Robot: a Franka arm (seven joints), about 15 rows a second.
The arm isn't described. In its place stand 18 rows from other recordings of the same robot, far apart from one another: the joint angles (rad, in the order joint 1, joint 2, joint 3, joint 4, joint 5, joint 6, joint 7), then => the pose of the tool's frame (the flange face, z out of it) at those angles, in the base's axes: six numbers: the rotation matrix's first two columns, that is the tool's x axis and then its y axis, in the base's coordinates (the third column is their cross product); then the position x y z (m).
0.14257 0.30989 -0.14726 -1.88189 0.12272 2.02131 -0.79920 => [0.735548, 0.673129, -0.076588, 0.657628, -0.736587, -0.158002, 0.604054, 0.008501, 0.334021]
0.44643 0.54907 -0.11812 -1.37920 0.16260 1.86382 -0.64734 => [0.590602, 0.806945, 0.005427, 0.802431, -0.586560, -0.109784, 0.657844, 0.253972, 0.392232]
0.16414 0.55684 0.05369 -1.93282 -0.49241 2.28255 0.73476 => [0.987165, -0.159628, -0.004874, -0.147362, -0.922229, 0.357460, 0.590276, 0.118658, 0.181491]
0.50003 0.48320 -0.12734 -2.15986 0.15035 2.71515 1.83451 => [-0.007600, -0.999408, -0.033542, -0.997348, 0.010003, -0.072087, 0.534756, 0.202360, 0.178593]
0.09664 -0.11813 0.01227 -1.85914 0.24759 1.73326 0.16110 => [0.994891, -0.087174, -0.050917, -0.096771, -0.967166, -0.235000, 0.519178, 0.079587, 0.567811]
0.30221 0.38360 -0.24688 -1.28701 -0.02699 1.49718 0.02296 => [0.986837, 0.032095, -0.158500, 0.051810, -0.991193, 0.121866, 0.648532, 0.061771, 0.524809]
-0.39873 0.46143 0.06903 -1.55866 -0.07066 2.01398 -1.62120 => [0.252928, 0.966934, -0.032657, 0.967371, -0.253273, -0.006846, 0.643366, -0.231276, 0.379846]
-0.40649 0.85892 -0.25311 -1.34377 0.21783 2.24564 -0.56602 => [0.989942, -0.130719, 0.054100, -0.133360, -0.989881, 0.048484, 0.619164, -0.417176, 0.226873]
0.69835 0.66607 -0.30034 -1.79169 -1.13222 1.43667 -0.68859 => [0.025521, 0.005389, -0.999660, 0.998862, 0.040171, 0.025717, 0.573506, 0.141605, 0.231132]
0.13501 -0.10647 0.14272 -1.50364 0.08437 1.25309 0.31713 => [0.987267, -0.018936, -0.157944, -0.022320, -0.999557, -0.019675, 0.461562, 0.148036, 0.684776]
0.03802 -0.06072 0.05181 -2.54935 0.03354 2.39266 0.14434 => [0.992026, -0.079792, -0.097555, -0.080490, -0.996750, -0.003231, 0.437560, 0.039497, 0.283566]
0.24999 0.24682 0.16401 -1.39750 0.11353 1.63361 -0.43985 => [0.668256, 0.741704, 0.057530, 0.740890, -0.656546, -0.141526, 0.579363, 0.253473, 0.568334]
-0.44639 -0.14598 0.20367 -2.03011 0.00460 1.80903 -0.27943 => [0.996134, 0.031973, -0.081820, 0.032293, -0.999475, 0.002585, 0.492818, -0.117577, 0.502870]
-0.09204 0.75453 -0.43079 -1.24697 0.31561 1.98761 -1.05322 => [0.866336, 0.498652, 0.028420, 0.497383, -0.866519, 0.041893, 0.693771, -0.279774, 0.345249]
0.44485 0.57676 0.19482 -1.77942 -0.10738 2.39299 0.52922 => [0.987856, 0.152642, 0.029006, 0.153959, -0.986786, -0.050497, 0.539777, 0.386920, 0.242237]
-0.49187 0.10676 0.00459 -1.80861 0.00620 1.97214 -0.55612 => [0.996419, 0.067035, 0.051522, 0.065839, -0.997528, 0.024577, 0.529363, -0.280161, 0.484515]
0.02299 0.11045 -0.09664 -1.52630 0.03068 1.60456 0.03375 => [0.993632, -0.107931, -0.032333, -0.108576, -0.993908, -0.018897, 0.588671, -0.037197, 0.585519]
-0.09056 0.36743 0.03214 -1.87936 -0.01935 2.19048 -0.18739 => [0.988812, 0.138362, -0.055739, 0.138189, -0.990381, -0.006952, 0.622354, -0.038178, 0.310695]
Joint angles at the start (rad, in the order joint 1, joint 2, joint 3, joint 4, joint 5, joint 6, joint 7): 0.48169, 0.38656, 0.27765, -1.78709, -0.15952, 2.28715, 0.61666
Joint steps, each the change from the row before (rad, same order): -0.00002, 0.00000, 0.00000, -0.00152, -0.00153, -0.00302, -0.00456; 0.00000, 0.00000, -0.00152, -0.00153, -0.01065, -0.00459, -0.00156; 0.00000, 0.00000, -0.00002, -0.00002, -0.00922, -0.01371, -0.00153; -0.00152, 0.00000, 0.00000, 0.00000, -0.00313, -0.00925, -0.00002; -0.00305, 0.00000, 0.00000, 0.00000, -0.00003, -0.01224, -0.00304; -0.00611, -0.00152, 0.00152, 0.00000, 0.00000, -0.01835, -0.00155; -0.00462, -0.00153, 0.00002, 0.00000, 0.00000, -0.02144, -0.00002; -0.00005, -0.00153, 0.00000, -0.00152, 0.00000, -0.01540, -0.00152; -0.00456, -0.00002, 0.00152, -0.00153, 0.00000, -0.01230, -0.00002; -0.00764, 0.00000, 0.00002, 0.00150, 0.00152, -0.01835, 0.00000; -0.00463, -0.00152, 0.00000, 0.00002, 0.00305, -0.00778, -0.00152; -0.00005, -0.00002, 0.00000, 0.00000, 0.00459, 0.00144, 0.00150; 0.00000, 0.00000, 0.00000, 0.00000, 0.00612, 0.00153, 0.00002; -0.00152, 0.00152, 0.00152, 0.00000, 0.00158, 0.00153, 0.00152
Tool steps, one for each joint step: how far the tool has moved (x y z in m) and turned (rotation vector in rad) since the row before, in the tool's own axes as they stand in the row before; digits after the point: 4 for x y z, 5 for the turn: -0.0007, 0.0004, 0.0009, -0.00342, -0.00312, -0.00573; -0.0003, 0.0014, 0.0012, -0.01069, -0.00025, -0.00738; -0.0011, 0.0011, 0.0012, -0.01364, -0.00722, -0.00747; -0.0003, 0.0015, 0.0008, -0.00744, -0.00618, -0.00050; -0.0001, 0.0025, 0.0011, -0.00732, -0.01001, -0.00002; -0.0001, 0.0038, 0.0007, -0.00995, -0.01375, 0.00321; -0.0005, 0.0040, 0.0010, -0.01216, -0.01620, 0.00461; -0.0017, 0.0011, 0.0010, -0.00909, -0.01252, -0.00164; -0.0005, 0.0027, 0.0017, -0.00729, -0.01167, 0.00292; 0.0010, 0.0053, 0.0012, -0.00893, -0.01480, 0.00869; 0.0006, 0.0030, -0.0001, -0.00205, -0.00655, 0.00486; 0.0000, -0.0002, -0.0001, 0.00398, -0.00097, 0.00407; 0.0000, -0.0003, -0.0001, 0.00508, -0.00164, 0.00338; 0.0001, -0.0001, 0.0007, 0.00212, -0.00110, 0.00245
